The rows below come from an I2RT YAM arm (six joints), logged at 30 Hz.
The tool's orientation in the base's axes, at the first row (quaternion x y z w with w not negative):
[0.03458, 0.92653, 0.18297, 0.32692]
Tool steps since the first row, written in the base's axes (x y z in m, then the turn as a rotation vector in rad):
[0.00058, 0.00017, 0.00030, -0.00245, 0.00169, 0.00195]
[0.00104, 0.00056, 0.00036, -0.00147, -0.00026, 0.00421]
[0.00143, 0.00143, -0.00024, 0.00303, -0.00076, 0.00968]
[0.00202, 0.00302, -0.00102, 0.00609, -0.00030, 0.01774]
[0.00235, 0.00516, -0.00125, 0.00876, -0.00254, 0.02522]
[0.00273, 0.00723, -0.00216, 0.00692, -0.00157, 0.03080]
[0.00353, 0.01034, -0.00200, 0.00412, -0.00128, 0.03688]
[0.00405, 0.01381, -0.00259, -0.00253, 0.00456, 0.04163]
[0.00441, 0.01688, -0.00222, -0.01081, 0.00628, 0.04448]
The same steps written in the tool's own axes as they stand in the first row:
[-0.00060, 0.00023, 0.00020, 0.00107, 0.00241, -0.00238]
[-0.00093, 0.00059, 0.00056, -0.00139, 0.00136, -0.00402]
[-0.00072, 0.00116, 0.00151, -0.00826, 0.00263, -0.00533]
[-0.00042, 0.00233, 0.00294, -0.01535, 0.00580, -0.00909]
[-0.00015, 0.00422, 0.00399, -0.02229, 0.00627, -0.01353]
[0.00047, 0.00580, 0.00553, -0.02398, 0.00929, -0.01837]
[0.00032, 0.00870, 0.00689, -0.02534, 0.01192, -0.02438]
[0.00090, 0.01169, 0.00874, -0.02187, 0.01944, -0.03007]
[0.00096, 0.01466, 0.00967, -0.01676, 0.02253, -0.03669]

